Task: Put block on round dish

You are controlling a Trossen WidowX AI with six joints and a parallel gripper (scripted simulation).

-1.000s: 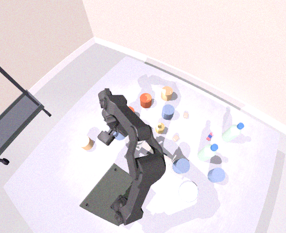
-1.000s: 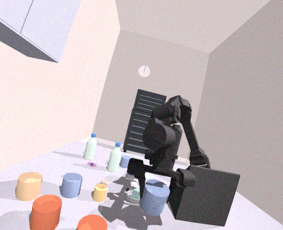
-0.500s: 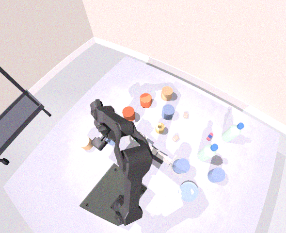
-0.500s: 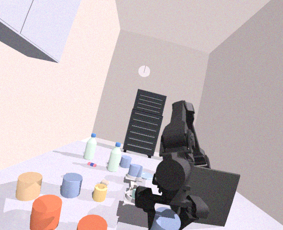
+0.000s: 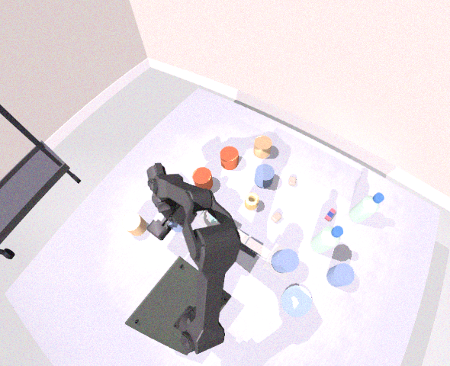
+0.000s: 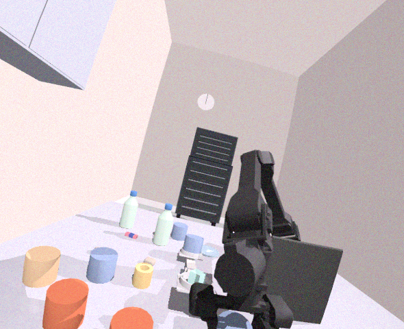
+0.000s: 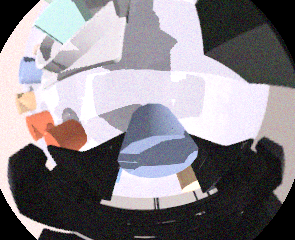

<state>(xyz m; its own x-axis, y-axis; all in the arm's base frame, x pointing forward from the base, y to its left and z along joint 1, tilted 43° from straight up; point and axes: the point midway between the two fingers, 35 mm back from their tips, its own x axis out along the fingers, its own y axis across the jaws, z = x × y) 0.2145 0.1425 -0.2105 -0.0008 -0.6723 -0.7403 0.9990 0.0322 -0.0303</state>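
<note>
Right now my gripper tip is 80 mm short of the block, 110 mm to the left of it and 50 mm below it. Round my gripper tip: small balance 80 mm ahead, 240 mm to the right; yellow ring 210 mm ahead, 170 mm to the right, 10 mm below; round dish 10 mm ahead, 480 mm to the right, 30 mm below.
</note>
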